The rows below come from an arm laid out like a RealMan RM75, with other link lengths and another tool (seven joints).
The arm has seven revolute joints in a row. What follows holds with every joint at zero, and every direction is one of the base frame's. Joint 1 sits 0.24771 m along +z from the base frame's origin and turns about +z. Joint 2 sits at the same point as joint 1 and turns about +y. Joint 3 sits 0.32 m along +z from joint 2 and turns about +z. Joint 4 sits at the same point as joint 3 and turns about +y. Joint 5 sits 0.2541 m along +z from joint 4 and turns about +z. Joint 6 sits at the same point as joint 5 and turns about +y. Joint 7 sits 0.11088 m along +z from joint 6 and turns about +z. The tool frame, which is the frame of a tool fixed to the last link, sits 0.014 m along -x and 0.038 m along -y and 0.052 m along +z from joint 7; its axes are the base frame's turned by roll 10.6, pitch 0 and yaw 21.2 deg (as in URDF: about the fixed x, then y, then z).
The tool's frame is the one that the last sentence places.
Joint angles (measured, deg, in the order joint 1, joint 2, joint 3, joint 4, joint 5, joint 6, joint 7), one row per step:
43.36 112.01 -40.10 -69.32 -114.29 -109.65 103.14
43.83 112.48 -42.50 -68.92 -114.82 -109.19 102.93
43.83 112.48 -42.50 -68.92 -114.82 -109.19 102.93
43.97 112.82 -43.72 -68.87 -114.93 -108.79 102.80
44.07 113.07 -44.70 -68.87 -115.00 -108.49 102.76
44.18 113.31 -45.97 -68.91 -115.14 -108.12 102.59
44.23 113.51 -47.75 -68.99 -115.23 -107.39 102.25
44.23 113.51 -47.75 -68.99 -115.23 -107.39 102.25
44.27 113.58 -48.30 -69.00 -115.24 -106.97 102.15
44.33 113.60 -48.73 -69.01 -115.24 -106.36 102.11
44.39 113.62 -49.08 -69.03 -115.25 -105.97 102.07
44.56 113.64 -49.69 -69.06 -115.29 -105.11 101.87
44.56 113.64 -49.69 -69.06 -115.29 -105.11 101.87
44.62 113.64 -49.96 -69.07 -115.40 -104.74 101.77
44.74 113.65 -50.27 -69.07 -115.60 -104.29 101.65
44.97 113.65 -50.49 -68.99 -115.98 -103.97 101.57
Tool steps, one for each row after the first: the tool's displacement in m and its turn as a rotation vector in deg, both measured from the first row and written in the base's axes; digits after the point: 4 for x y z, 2 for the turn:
-0.0066 0.0009 -0.0144 -1.72 -1.46 0.92
-0.0066 0.0009 -0.0144 -1.72 -1.46 0.92
-0.0101 0.0010 -0.0216 -2.38 -2.02 1.46
-0.0130 0.0010 -0.0272 -2.90 -2.49 1.86
-0.0163 0.0008 -0.0337 -3.47 -3.23 2.49
-0.0204 0.0008 -0.0414 -3.93 -4.24 3.38
-0.0204 0.0008 -0.0414 -3.93 -4.24 3.38
-0.0219 0.0014 -0.0437 -3.90 -4.50 3.63
-0.0233 0.0027 -0.0449 -3.60 -4.66 3.74
-0.0246 0.0035 -0.0460 -3.45 -4.82 3.88
-0.0274 0.0055 -0.0476 -2.96 -5.12 4.26
-0.0274 0.0055 -0.0476 -2.96 -5.12 4.26
-0.0282 0.0063 -0.0484 -2.74 -5.35 4.39
-0.0294 0.0076 -0.0494 -2.48 -5.66 4.55
-0.0306 0.0090 -0.0504 -2.32 -6.08 4.64

